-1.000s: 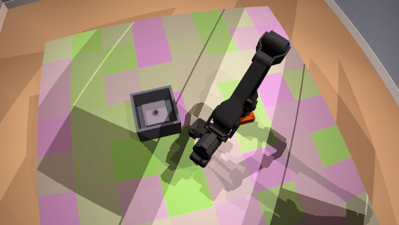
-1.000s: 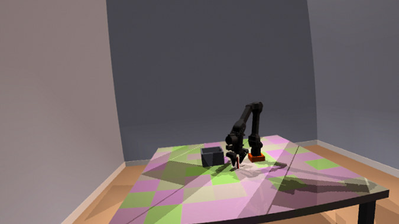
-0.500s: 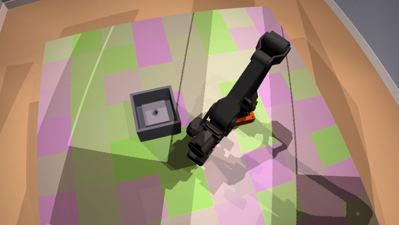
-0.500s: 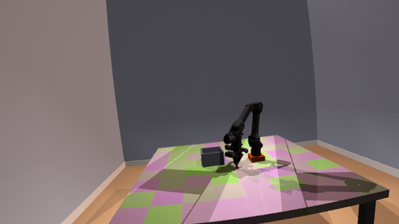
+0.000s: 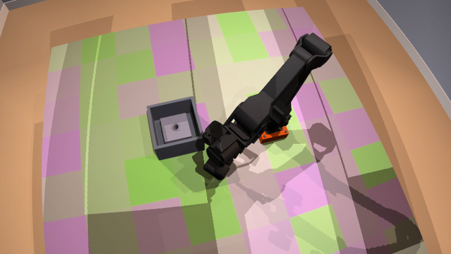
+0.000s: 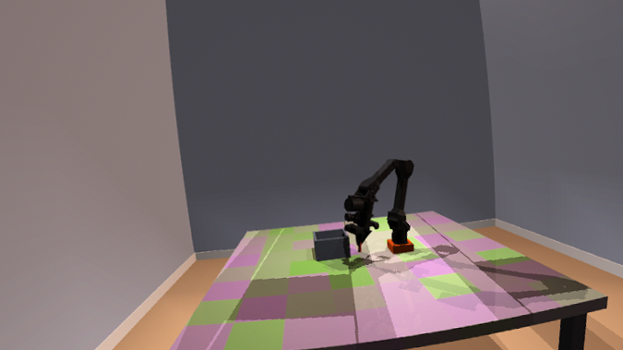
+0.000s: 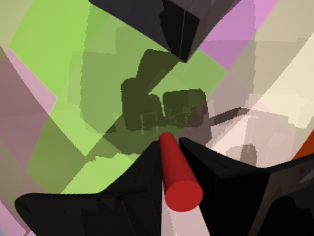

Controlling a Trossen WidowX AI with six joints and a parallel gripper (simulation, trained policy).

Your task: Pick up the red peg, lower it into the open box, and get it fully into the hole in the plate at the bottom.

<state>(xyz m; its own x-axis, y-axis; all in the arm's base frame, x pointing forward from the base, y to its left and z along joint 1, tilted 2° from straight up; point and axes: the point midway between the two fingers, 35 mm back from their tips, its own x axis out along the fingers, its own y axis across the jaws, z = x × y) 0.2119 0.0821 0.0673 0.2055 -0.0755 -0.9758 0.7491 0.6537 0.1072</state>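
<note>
Right now my gripper tip is 100 mm short of the plate, 150 mm to the left of it and 30 mm above it. From my gripper tip the other things lie so: red peg: 10 mm above; dark grey box: 100 mm ahead, 150 mm to the right, 50 mm below.
</note>
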